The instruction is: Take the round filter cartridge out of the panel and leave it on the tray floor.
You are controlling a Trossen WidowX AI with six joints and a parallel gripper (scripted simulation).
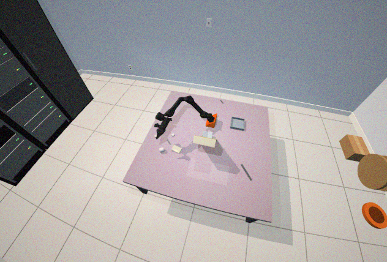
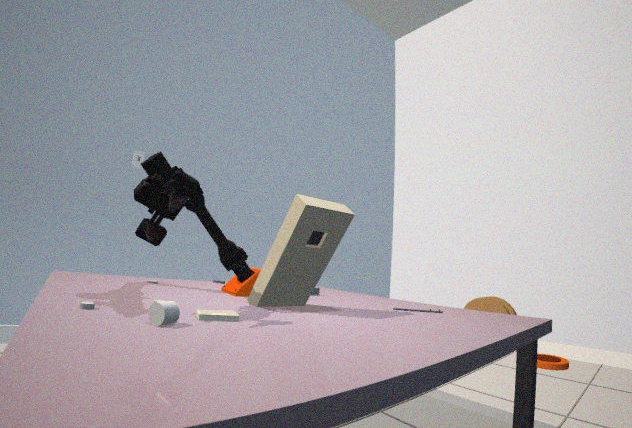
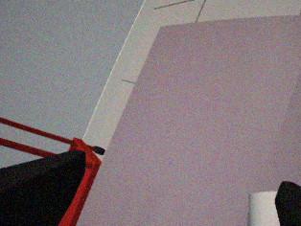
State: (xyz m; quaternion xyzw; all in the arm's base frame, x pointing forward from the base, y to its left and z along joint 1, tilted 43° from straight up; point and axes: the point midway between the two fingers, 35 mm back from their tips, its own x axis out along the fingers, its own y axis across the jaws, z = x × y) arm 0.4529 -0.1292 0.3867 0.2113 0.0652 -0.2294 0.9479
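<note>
Right now the grey round filter cartridge is 42 cm to the left of my gripper tip, 14 cm behind it and 5 cm above it. Round my gripper tip: grey tray: 63 cm to the left, 61 cm behind, 18 cm below; then flat beige block: 18 cm below, 15 cm to the left, 6 cm behind; then beige service panel: 41 cm to the left, 18 cm behind, 3 cm below.
</note>
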